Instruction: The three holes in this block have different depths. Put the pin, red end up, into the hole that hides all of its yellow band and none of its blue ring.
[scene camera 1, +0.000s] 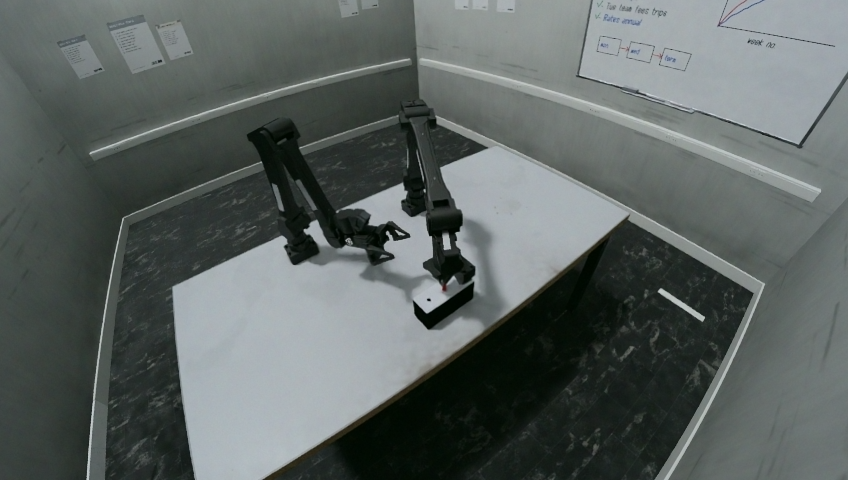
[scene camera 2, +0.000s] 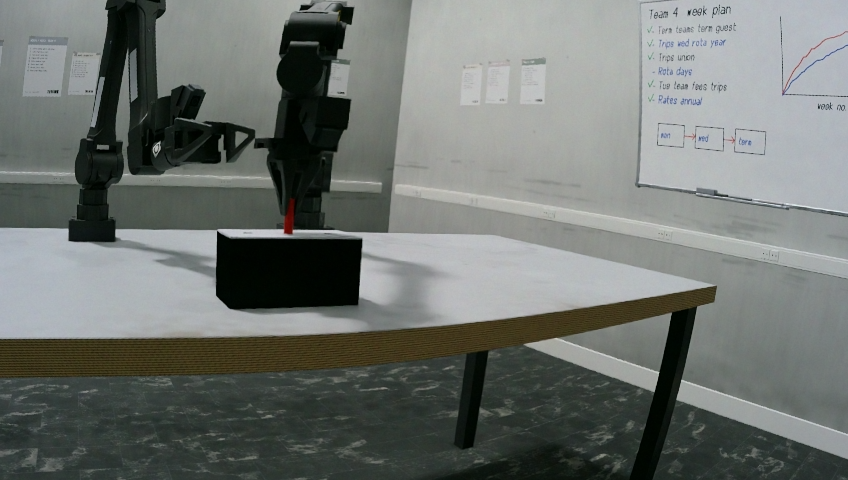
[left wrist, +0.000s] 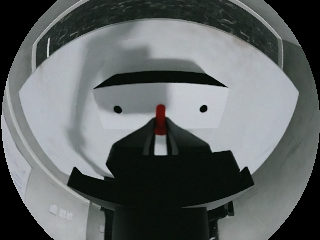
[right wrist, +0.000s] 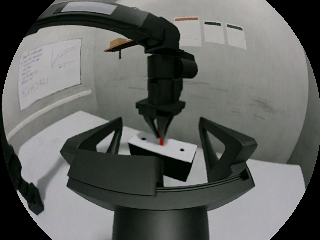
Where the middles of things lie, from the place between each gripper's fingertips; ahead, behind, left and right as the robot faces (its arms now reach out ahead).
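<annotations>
My left gripper (scene camera 2: 288, 215) is 7 cm above the block (scene camera 2: 255, 269). As for my right hand (scene camera 2: 233, 132), it is 180 mm above the block, 120 mm short of it and 80 mm to the right of it. Going by its middle, the block is nearer to my left gripper than to my right hand.
</annotations>
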